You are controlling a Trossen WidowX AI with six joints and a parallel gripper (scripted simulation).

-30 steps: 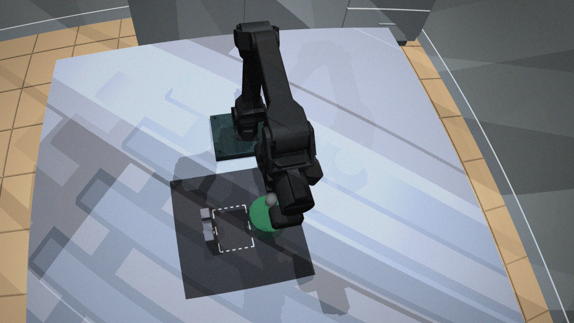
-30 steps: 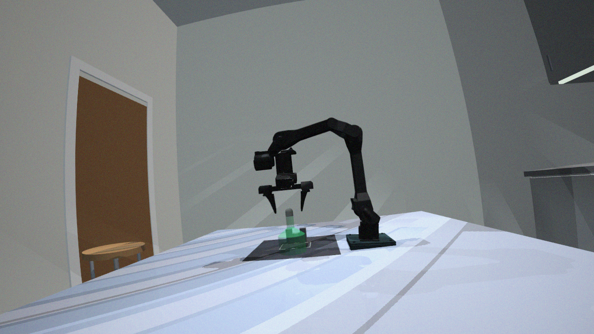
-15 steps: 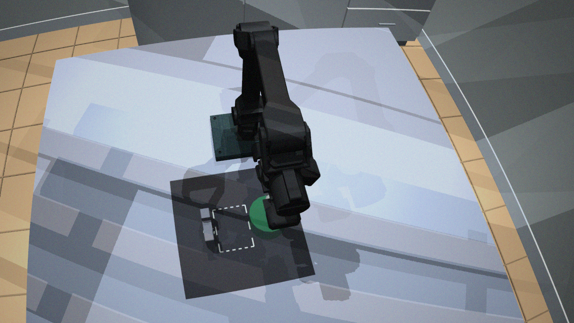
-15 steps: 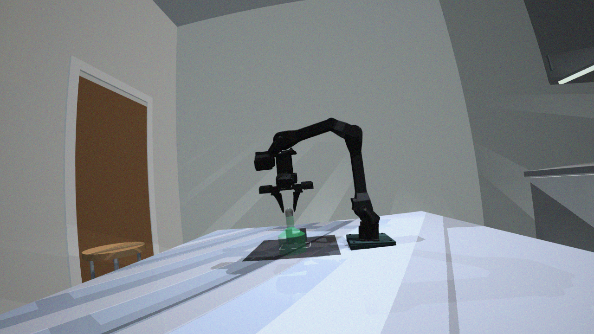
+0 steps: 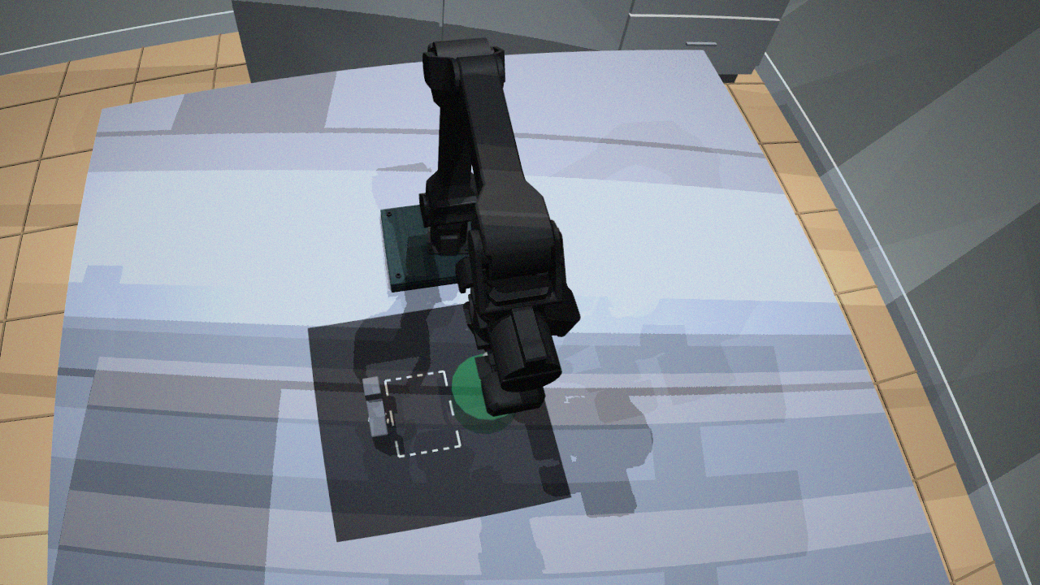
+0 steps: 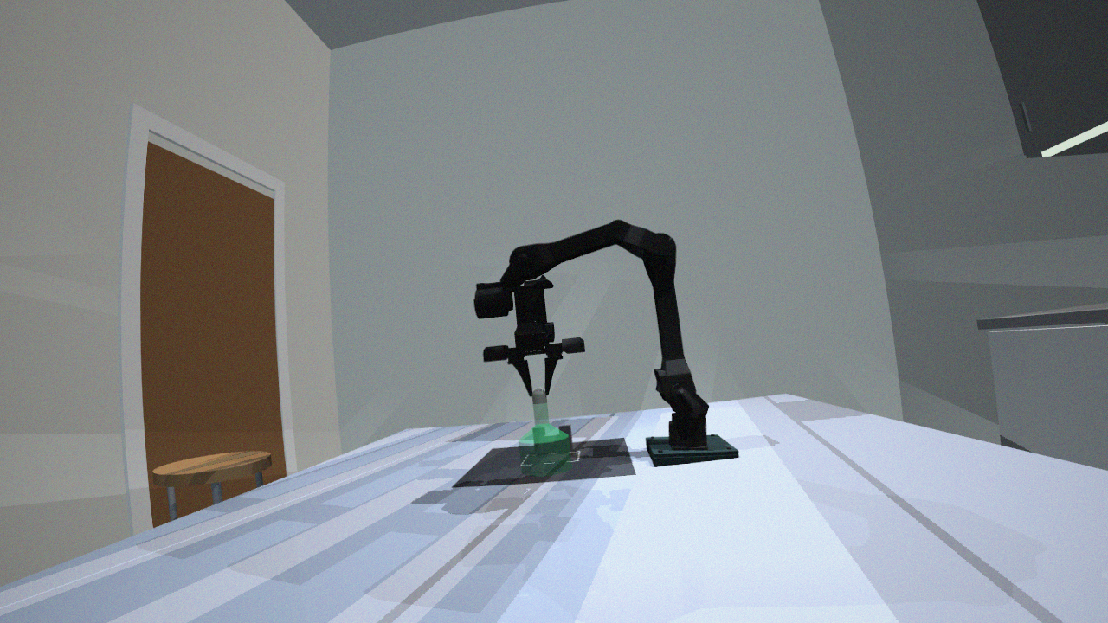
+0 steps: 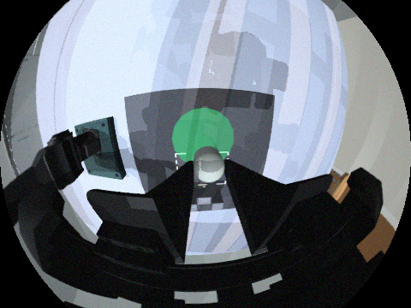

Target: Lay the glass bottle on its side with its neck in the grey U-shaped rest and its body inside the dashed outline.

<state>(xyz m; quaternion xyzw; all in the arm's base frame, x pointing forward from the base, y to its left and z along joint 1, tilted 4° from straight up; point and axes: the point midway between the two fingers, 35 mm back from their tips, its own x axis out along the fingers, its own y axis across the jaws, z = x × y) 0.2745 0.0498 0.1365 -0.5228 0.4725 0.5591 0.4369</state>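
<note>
Now: the green glass bottle 5 cm below my gripper tip. Round my gripper tip: dark mat (14 cm below, 8 cm to the right, 1 cm ahead).
</note>
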